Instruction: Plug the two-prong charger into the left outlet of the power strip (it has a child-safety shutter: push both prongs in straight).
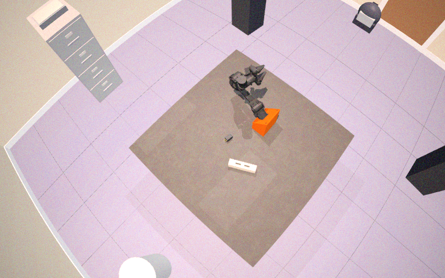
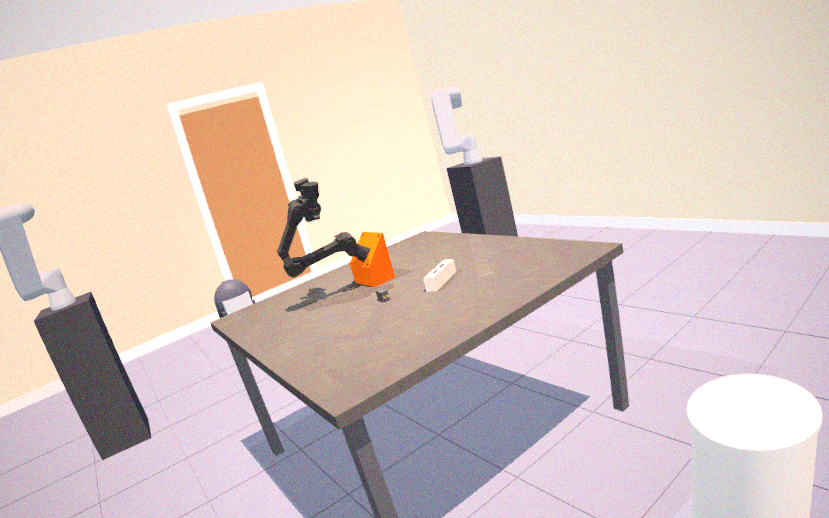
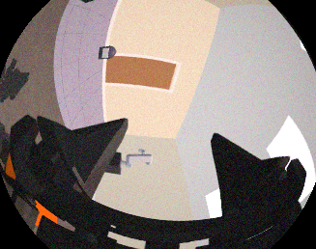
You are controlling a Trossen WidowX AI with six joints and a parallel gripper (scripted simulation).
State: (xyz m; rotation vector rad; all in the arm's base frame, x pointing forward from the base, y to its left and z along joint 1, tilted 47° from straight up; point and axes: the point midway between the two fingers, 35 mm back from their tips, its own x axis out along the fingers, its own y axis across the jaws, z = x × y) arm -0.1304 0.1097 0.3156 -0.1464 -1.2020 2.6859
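The charger lies 430 mm below my gripper tip, 420 mm ahead of it and 60 mm to the left of it.
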